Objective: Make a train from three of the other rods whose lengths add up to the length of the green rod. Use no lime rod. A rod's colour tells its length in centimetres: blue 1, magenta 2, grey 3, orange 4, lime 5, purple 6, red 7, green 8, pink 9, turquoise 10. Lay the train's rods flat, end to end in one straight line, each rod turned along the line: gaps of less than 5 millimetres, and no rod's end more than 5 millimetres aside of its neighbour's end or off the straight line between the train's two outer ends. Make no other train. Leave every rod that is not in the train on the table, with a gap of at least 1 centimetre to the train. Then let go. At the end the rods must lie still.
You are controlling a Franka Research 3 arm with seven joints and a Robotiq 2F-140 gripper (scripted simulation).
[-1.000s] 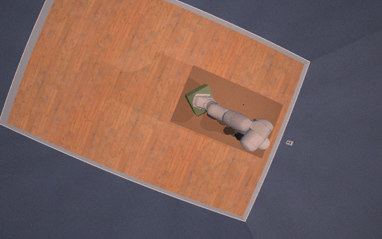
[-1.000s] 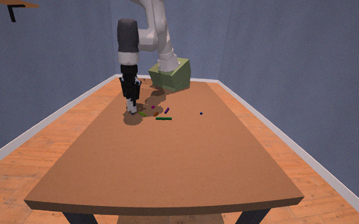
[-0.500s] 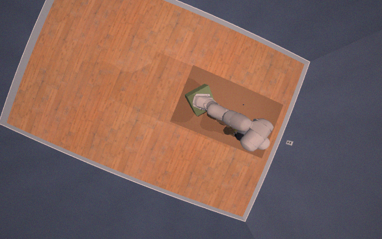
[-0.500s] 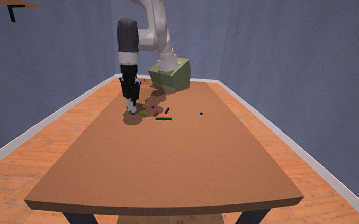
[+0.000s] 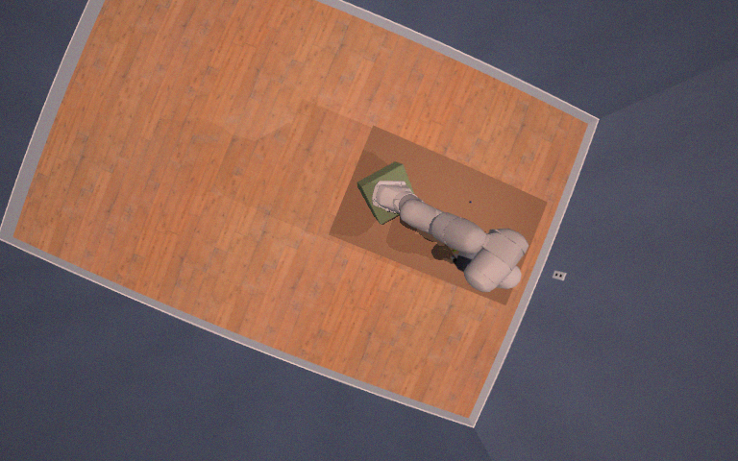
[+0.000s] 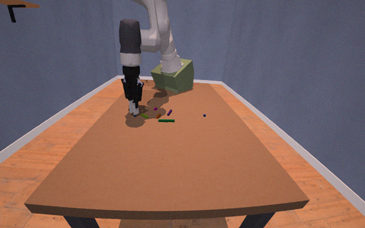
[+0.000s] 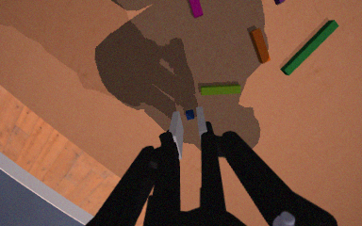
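Now: the lime rod 20 mm ahead of my hand, 50 mm to the left of it and 50 mm below it. Round my hand: green rod: 80 mm ahead, 150 mm to the left, 50 mm below; orange rod: 30 mm ahead, 120 mm to the left, 50 mm below; magenta rod: 60 mm behind, 120 mm to the left, 50 mm below.
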